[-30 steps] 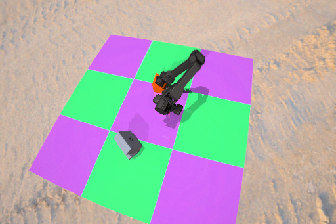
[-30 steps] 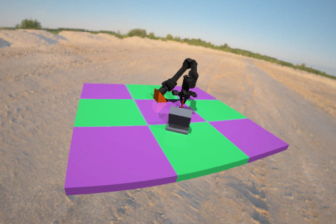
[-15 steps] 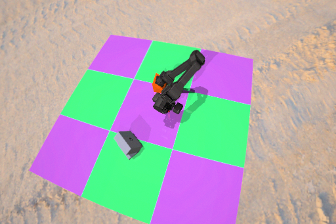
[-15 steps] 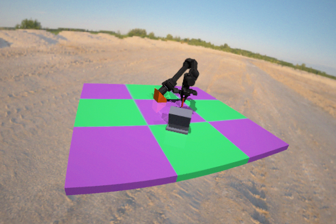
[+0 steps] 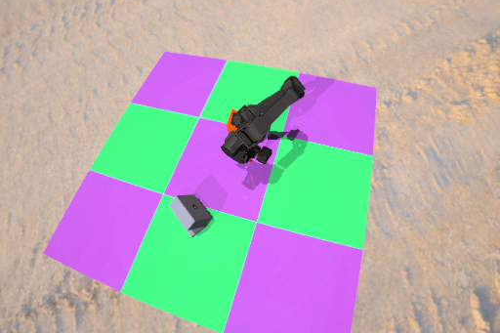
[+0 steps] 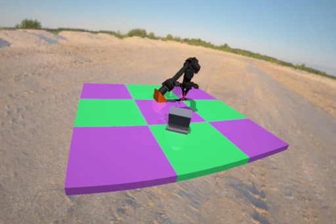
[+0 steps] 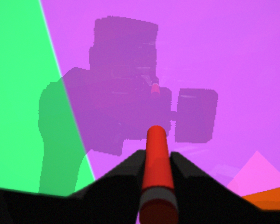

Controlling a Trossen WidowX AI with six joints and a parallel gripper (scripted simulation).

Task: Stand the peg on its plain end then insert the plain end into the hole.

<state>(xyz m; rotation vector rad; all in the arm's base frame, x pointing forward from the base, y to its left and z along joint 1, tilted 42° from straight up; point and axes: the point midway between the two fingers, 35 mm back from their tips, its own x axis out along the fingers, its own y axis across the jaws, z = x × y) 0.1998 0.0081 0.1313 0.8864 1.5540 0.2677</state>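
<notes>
Right now my gripper tip is 250 mm short of the grey sloped panel, 200 mm to the left of it and 40 mm above it. From my gripper tip the other things lie so: peg: 20 mm above.
</notes>
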